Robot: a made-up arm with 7 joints. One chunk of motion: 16 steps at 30 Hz.
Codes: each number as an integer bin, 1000 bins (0 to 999) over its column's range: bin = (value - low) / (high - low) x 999, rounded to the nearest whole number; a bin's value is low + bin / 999 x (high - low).
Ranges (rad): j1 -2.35..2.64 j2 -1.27..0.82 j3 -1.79..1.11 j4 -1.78..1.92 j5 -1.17..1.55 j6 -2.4..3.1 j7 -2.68..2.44
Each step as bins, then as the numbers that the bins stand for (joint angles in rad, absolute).
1 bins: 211 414 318 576 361 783 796
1 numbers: -1.2961 -0.4039 -0.8669 0.3533 -0.1871 1.9108 1.3996
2 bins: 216 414 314 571 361 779 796
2 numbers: -1.2711 -0.4039 -0.8785 0.3348 -0.1871 1.8888 1.3996
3 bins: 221 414 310 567 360 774 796
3 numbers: -1.2461 -0.4039 -0.8901 0.3200 -0.1898 1.8613 1.3996
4 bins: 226 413 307 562 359 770 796
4 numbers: -1.2211 -0.4060 -0.8988 0.3015 -0.1925 1.8392 1.3996
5 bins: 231 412 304 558 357 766 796
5 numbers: -1.1962 -0.4081 -0.9075 0.2867 -0.1980 1.8172 1.3996
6 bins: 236 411 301 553 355 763 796
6 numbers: -1.1712 -0.4102 -0.9162 0.2681 -0.2034 1.8007 1.3996
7 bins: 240 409 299 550 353 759 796
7 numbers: -1.1512 -0.4143 -0.9220 0.2570 -0.2089 1.7787 1.3996
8 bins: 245 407 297 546 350 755 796
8 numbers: -1.1262 -0.4185 -0.9278 0.2422 -0.2170 1.7567 1.3996
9 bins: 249 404 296 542 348 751 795
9 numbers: -1.1062 -0.4248 -0.9307 0.2274 -0.2225 1.7346 1.3945
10 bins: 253 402 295 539 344 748 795
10 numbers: -1.0863 -0.4290 -0.9336 0.2163 -0.2334 1.7181 1.3945
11 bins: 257 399 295 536 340 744 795
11 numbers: -1.0663 -0.4353 -0.9336 0.2052 -0.2443 1.6961 1.3945
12 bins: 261 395 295 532 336 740 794
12 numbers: -1.0463 -0.4436 -0.9336 0.1904 -0.2552 1.6741 1.3893
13 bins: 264 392 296 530 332 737 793
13 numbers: -1.0313 -0.4499 -0.9307 0.1830 -0.2661 1.6576 1.3842
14 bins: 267 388 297 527 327 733 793
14 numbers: -1.0163 -0.4583 -0.9278 0.1719 -0.2797 1.6355 1.3842
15 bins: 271 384 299 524 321 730 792
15 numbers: -0.9964 -0.4666 -0.9220 0.1607 -0.2960 1.6190 1.3791
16 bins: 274 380 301 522 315 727 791
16 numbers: -0.9814 -0.4750 -0.9162 0.1533 -0.3123 1.6025 1.3740
